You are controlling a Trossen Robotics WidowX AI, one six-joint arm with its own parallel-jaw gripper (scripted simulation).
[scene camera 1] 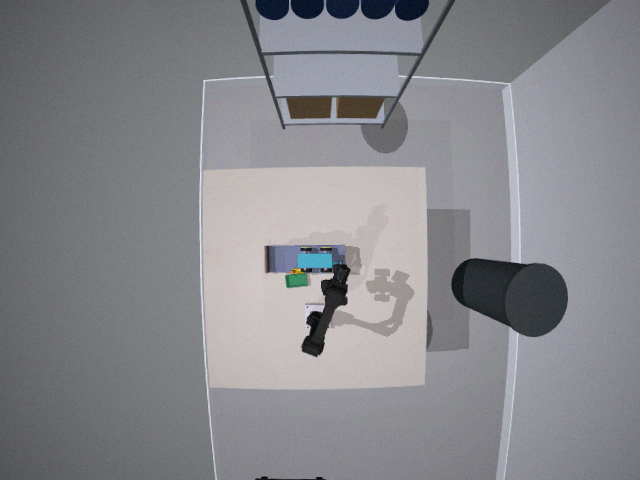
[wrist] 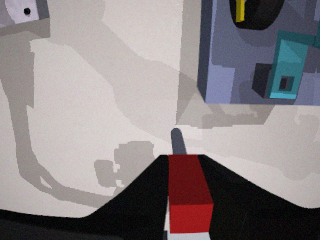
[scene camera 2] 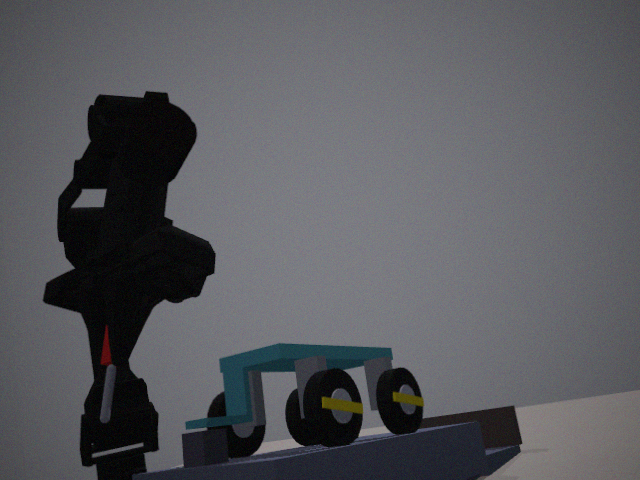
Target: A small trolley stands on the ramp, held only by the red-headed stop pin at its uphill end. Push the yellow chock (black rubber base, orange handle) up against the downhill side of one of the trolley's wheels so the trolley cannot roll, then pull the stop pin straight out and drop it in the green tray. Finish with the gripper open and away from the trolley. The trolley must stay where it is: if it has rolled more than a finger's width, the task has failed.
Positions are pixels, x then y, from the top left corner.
red-headed stop pin: wrist 190, 203; scene camera 2 105, 414
